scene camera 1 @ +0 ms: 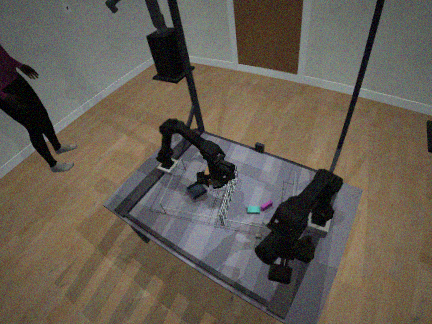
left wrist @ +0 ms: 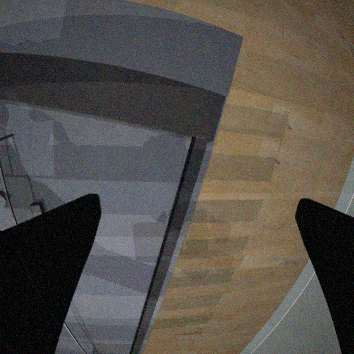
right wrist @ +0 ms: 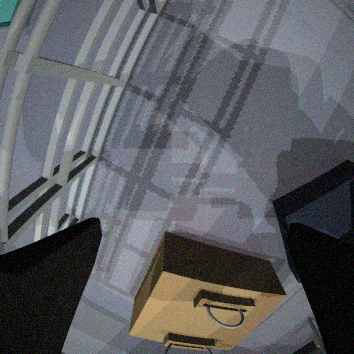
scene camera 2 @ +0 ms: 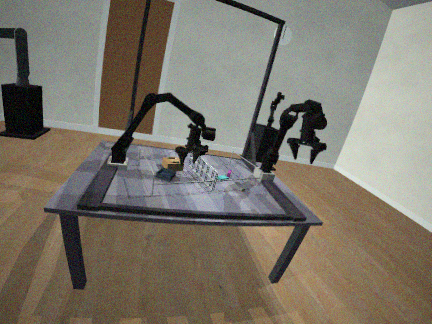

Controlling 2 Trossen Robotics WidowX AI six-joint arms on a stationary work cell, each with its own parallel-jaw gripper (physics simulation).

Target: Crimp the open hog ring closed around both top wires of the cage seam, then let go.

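Note:
The cage seam's pale wire panels stand upright across the middle of the table, with their top wires at the left of the right wrist view. My right gripper is open and empty, above the table beside the far end of the seam. An orange block lies below it, with a thin hog ring at one slot and another at its lower slot. No ring is visible on the top wires. My left gripper is open and empty, high near the table's right end.
A dark blue tray lies near the orange block. A teal block and a magenta block lie right of the seam. Thin wire outlines extend to both sides. Dark frame posts rise behind the table.

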